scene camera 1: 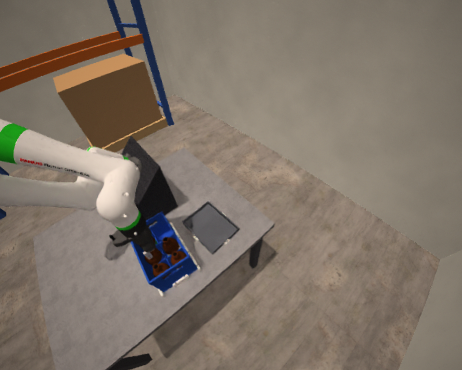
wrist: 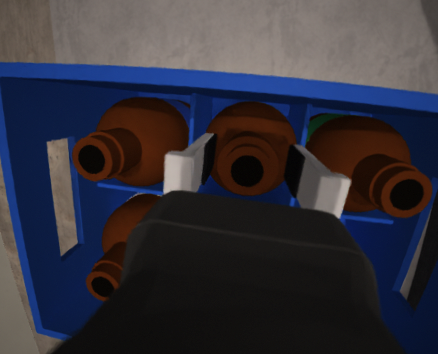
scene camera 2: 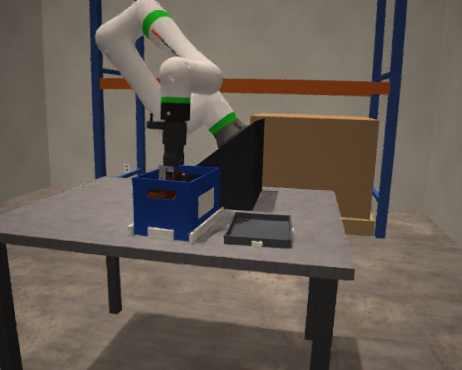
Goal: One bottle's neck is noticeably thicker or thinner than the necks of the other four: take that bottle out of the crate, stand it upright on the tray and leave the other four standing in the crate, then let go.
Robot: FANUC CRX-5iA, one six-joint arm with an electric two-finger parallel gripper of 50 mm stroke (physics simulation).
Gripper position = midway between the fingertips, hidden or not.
Note:
In view: the gripper (scene camera 2: pixel 166 183), a bottle (wrist: pixel 253 138), a bottle (wrist: pixel 375 157) and a bottle (wrist: pixel 132 137).
The gripper also shows in the wrist view (wrist: pixel 250 155).

